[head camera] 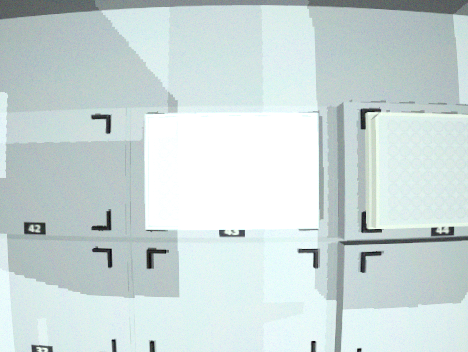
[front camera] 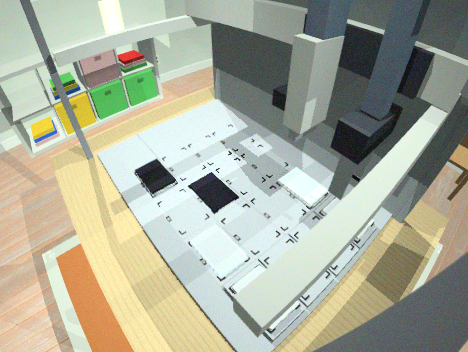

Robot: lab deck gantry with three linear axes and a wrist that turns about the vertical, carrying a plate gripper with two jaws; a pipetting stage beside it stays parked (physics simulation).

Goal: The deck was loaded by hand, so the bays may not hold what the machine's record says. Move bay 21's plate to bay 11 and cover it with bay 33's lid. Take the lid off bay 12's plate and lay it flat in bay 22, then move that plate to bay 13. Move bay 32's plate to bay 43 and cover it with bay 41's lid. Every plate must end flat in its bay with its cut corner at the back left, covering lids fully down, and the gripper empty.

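Places are measured from the robot's base along level axes (x back, y left, z down), in metres.
Where they show: gripper, fingertip midpoint: (front camera: 344,185); robot's base at its link origin: (front camera: 135,173).
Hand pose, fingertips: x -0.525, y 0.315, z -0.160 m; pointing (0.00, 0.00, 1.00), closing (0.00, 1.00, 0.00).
Each offset is from my fingertips to the top centre of the thing. "spot": to the spot under its first point.
In the front view, a black-topped stack {dy -0.272, dx +0.461, dz +0.143 m} (front camera: 156,177) lies flat at the left, its lid apparently fully down. A dark lid {dy -0.165, dx +0.297, dz +0.152 m} (front camera: 213,192) lies flat in the bay behind and to the right. A white plate {dy -0.272, dx +0.133, dz +0.146 m} (front camera: 218,251) lies flat at the front. A white piece {dy +0.049, dx +0.133, dz +0.146 m} (front camera: 302,186) (head camera: 231,171) lies flat in bay 43; it looks like a covered plate, its corners washed out by glare. My gripper (front camera: 361,176) hangs high above the deck's right back part, with no plate or lid seen under it. It looks open; one jaw tip shows, the other is hidden by the rail.
A pale plate {dy +0.049, dx -0.031, dz +0.131 m} (head camera: 425,170) with wells sits in bay 44. A long rail (front camera: 345,215) crosses over the right side, hiding some bays. More pale pieces {spot: dy -0.275, dx -0.092, dz +0.131 m} (front camera: 284,316) show beyond it. The parked pipetting stage (front camera: 312,85) stands left of the gripper.
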